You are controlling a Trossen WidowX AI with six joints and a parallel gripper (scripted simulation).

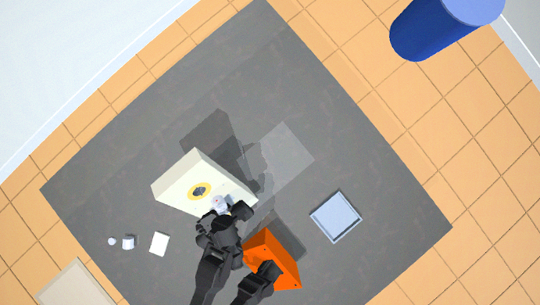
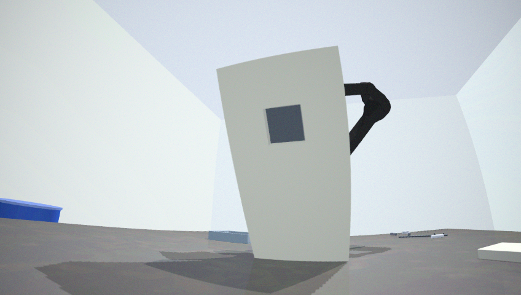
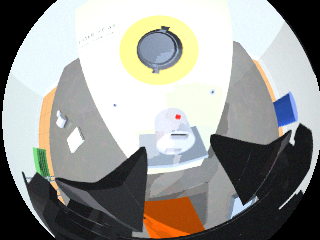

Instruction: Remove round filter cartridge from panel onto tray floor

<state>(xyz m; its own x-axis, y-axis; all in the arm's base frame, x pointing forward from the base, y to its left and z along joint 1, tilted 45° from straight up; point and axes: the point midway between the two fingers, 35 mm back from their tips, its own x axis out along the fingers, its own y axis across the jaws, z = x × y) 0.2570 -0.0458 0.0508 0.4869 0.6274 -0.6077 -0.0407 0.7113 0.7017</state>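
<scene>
Now: the round filter cartridge 30 mm below my gripper tip and 10 mm ahead of it. Round my gripper tip: cream service panel: 60 mm ahead, 50 mm below, 10 mm to the left.
</scene>
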